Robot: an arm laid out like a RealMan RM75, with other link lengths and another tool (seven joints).
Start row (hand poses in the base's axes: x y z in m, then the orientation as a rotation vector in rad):
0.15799, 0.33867, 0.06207, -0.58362, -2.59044, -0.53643
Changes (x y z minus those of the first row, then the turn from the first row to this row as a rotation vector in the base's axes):
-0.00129, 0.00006, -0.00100, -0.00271, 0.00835, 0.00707
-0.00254, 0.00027, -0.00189, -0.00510, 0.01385, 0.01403
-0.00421, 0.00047, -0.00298, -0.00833, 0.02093, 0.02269
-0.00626, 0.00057, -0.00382, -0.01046, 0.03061, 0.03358
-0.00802, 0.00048, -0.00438, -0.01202, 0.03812, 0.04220
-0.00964, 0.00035, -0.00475, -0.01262, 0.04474, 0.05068
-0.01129, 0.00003, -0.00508, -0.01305, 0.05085, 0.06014
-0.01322, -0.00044, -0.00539, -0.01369, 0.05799, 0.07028
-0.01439, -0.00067, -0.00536, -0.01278, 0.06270, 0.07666
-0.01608, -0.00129, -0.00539, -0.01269, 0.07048, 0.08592
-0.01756, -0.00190, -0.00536, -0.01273, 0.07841, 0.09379
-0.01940, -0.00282, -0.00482, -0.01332, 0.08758, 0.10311
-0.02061, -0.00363, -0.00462, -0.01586, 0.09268, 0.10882
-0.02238, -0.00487, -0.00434, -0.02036, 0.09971, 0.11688
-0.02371, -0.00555, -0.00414, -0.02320, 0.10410, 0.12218
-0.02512, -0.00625, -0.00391, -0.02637, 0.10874, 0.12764
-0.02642, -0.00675, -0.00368, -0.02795, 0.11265, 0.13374
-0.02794, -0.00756, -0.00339, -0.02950, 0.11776, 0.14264
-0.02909, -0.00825, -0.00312, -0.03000, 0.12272, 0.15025
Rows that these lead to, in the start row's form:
0.15670, 0.33873, 0.06107, -0.57619, -2.58481, -0.52717
0.15545, 0.33894, 0.06018, -0.56846, -2.58168, -0.51957
0.15378, 0.33914, 0.05909, -0.55897, -2.57761, -0.50972
0.15173, 0.33924, 0.05825, -0.54655, -2.57091, -0.49948
0.14997, 0.33915, 0.05769, -0.53669, -2.56565, -0.49161
0.14835, 0.33902, 0.05732, -0.52661, -2.56078, -0.48538
0.14670, 0.33870, 0.05699, -0.51516, -2.55640, -0.47927
0.14477, 0.33823, 0.05668, -0.50306, -2.55117, -0.47227
0.14360, 0.33800, 0.05671, -0.49508, -2.54712, -0.46942
0.14191, 0.33738, 0.05668, -0.48404, -2.54081, -0.46337
0.14043, 0.33677, 0.05671, -0.47490, -2.53421, -0.45756
0.13859, 0.33585, 0.05725, -0.46427, -2.52678, -0.45012
0.13738, 0.33504, 0.05745, -0.45837, -2.52353, -0.44309
0.13561, 0.33380, 0.05773, -0.45033, -2.51942, -0.43212
0.13428, 0.33312, 0.05793, -0.44499, -2.51686, -0.42515
0.13287, 0.33242, 0.05816, -0.43957, -2.51418, -0.41765
0.13157, 0.33192, 0.05839, -0.43275, -2.51162, -0.41219
0.13005, 0.33111, 0.05868, -0.42250, -2.50812, -0.40541
0.12890, 0.33042, 0.05895, -0.41358, -2.50422, -0.40041

